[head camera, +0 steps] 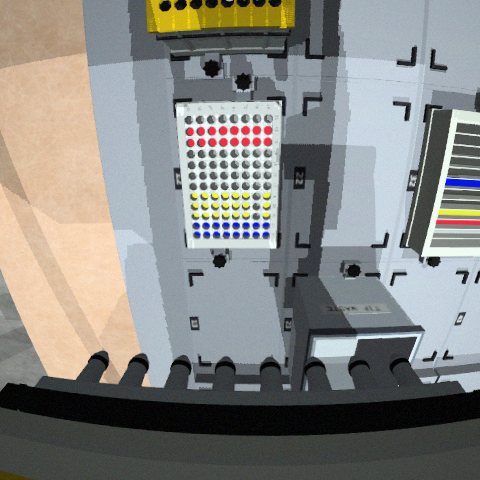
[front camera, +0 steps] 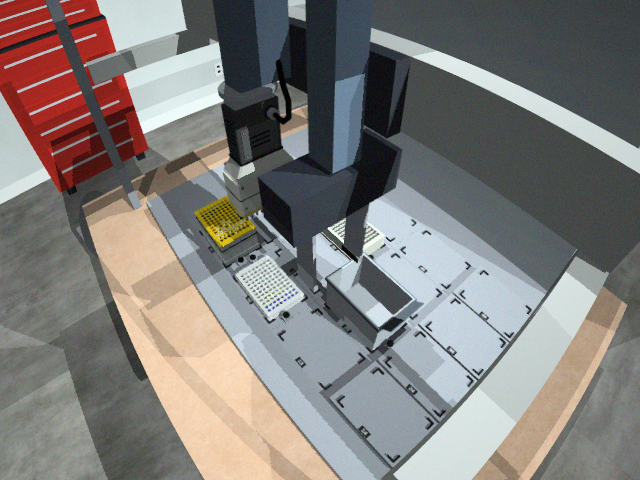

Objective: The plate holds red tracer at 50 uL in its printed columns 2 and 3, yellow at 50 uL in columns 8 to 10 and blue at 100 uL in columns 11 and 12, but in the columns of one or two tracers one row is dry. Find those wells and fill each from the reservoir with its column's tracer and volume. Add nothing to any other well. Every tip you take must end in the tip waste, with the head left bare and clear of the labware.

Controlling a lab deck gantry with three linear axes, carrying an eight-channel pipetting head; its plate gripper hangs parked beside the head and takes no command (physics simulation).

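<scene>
The plate [front camera: 270, 314] [head camera: 232, 243] shows red wells in columns 2 and 3, all filled, and full blue columns 11 and 12. In yellow columns 8 to 10, the row second from the right in the head view looks dry. The pipetting head [front camera: 241, 188] is over the yellow tip rack [front camera: 227, 242] [head camera: 220, 20]; its nozzles [head camera: 225, 370] look bare. The reservoir [front camera: 378, 241] [head camera: 465, 117] holds blue, yellow and red strips. The tip waste [front camera: 351, 310] [head camera: 350, 322] is an open grey bin. The plate gripper [front camera: 330, 246] hangs open and empty beside the head.
Black knobs [head camera: 219, 260] [head camera: 353, 270] stand beside the labware. The gantry's vertical columns [front camera: 333, 93] rise above the deck. A dark wall [front camera: 480, 191] runs along the back. A red drawer cabinet [front camera: 77, 103] stands outside the deck.
</scene>
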